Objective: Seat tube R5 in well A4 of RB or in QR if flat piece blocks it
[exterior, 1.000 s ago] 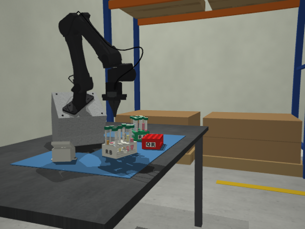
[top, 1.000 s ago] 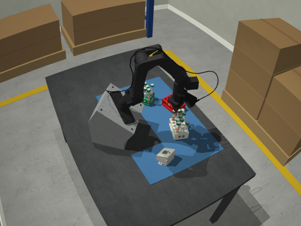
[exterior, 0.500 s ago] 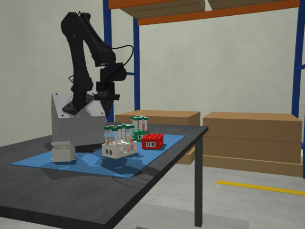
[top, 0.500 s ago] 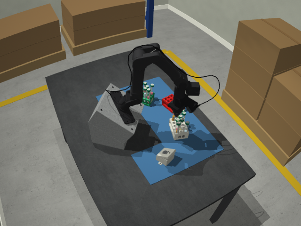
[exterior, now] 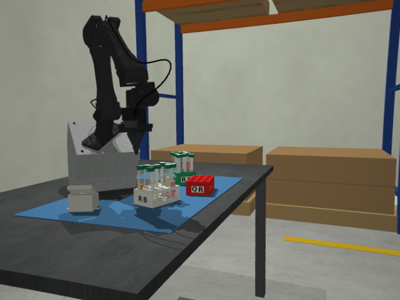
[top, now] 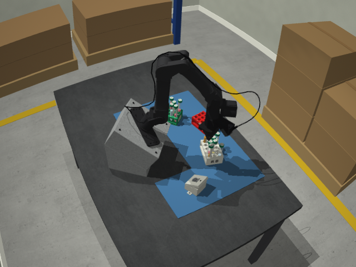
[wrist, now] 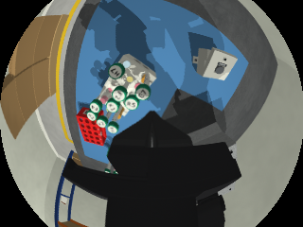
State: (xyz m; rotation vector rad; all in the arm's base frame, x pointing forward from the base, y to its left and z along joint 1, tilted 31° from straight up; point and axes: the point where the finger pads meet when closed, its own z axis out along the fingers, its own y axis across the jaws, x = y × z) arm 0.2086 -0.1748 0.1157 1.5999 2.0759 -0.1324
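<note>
Right now my hand is 14 cm past the grey done button box, 8 cm to the left of it and 12 cm above it. The rest, counted from my hand: red rack QR: 18 cm ahead, 19 cm to the left, 14 cm below; then green rack RA: 7 cm ahead, 36 cm to the left, 14 cm below; then white rack RB: 6 cm ahead, 2 cm to the left, 14 cm below.
</note>
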